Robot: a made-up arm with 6 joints.
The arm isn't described. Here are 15 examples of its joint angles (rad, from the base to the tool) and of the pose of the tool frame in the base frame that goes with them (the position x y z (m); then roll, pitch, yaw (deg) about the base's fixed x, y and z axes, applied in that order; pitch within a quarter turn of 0, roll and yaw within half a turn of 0).
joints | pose
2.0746 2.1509 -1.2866 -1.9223 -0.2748 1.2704 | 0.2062 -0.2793 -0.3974 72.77 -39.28 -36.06
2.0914 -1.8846 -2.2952 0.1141 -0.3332 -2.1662 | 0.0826 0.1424 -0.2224 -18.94 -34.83 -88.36
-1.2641 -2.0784 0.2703 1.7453 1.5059 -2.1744 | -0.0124 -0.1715 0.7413 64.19 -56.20 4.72
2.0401 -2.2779 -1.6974 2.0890 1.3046 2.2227 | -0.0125 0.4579 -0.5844 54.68 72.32 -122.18
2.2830 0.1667 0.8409 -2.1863 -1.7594 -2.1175 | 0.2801 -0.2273 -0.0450 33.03 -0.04 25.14
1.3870 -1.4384 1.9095 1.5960 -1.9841 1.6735 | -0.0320 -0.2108 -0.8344 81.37 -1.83 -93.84
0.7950 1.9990 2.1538 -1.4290 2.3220 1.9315 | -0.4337 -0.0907 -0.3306 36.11 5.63 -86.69
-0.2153 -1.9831 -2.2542 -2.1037 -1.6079 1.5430 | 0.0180 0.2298 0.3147 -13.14 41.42 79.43
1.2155 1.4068 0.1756 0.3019 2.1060 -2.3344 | -0.1752 0.2052 0.1754 -34.20 -44.06 -133.77
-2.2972 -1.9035 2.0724 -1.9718 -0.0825 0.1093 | 0.3219 -0.2679 0.3281 50.08 -23.23 3.48
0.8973 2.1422 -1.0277 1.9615 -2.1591 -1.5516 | -0.2955 -0.0214 -0.0583 119.99 34.06 122.98
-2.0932 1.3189 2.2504 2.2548 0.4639 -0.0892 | -0.0240 -0.3355 0.7498 -55.45 -14.44 40.63
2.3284 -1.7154 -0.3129 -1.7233 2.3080 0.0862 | 0.4409 -0.4301 -0.1241 -18.03 40.19 16.14
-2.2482 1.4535 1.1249 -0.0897 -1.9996 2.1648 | 0.3701 -0.1380 0.1675 23.53 13.79 30.70
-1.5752 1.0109 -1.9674 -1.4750 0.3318 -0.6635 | -0.1668 -0.0736 0.2543 66.13 22.77 -55.30
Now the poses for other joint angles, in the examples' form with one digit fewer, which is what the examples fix.
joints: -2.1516 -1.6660 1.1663 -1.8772 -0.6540 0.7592
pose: 0.229 -0.298 0.214 69.5 1.0 -2.5
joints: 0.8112 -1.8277 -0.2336 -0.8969 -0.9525 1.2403
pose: -0.300 0.255 0.141 -40.2 -7.8 147.2
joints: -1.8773 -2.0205 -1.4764 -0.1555 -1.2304 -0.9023
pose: 0.412 0.337 0.574 170.1 -0.9 -52.1
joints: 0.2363 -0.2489 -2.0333 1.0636 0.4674 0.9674
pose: -0.603 -0.627 0.240 -153.3 -71.8 150.4
